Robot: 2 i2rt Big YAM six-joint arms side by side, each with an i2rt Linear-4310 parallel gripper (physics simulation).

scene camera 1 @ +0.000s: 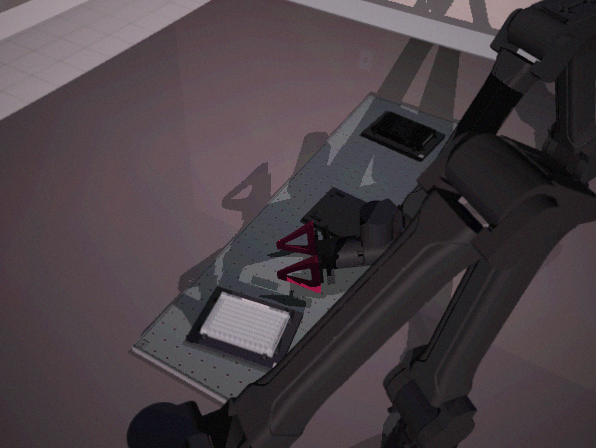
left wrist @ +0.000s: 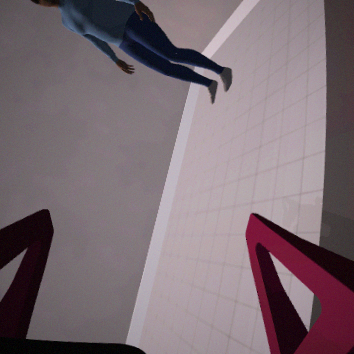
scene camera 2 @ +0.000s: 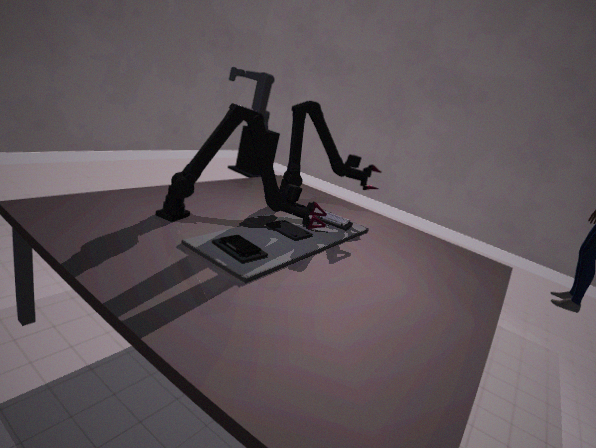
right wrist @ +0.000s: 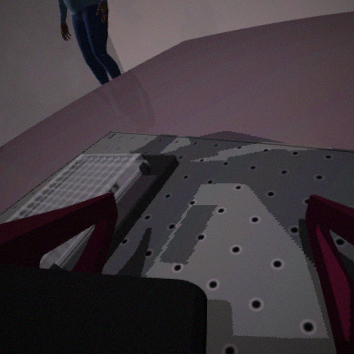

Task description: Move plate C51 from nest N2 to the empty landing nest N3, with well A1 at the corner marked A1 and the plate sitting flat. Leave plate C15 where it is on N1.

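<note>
A white plate, C15 [scene camera 1: 245,322] [scene camera 2: 336,218] [right wrist: 75,185], sits in a dark nest at one end of the pegboard. A black plate [scene camera 1: 402,131] [scene camera 2: 240,246], seemingly C51, sits in a nest at the other end and looks flat. The middle nest [scene camera 1: 332,209] [scene camera 2: 290,230] looks empty. Nest labels and the A1 marks are too small to read. My right gripper [scene camera 1: 278,259] [scene camera 2: 322,219] [right wrist: 208,205] is open and empty above the pegboard, between the white plate and the middle nest. My left gripper [scene camera 2: 378,180] [left wrist: 150,222] is open and empty, raised well away from the plates.
The pegboard [scene camera 1: 165,335] [scene camera 2: 272,257] [right wrist: 255,250] lies on a large brown table [scene camera 1: 125,200] [scene camera 2: 350,310]. The right arm's links pass over the pegboard's near side in scene camera 1. A person [scene camera 2: 582,270] [left wrist: 170,55] [right wrist: 92,40] stands beyond the table.
</note>
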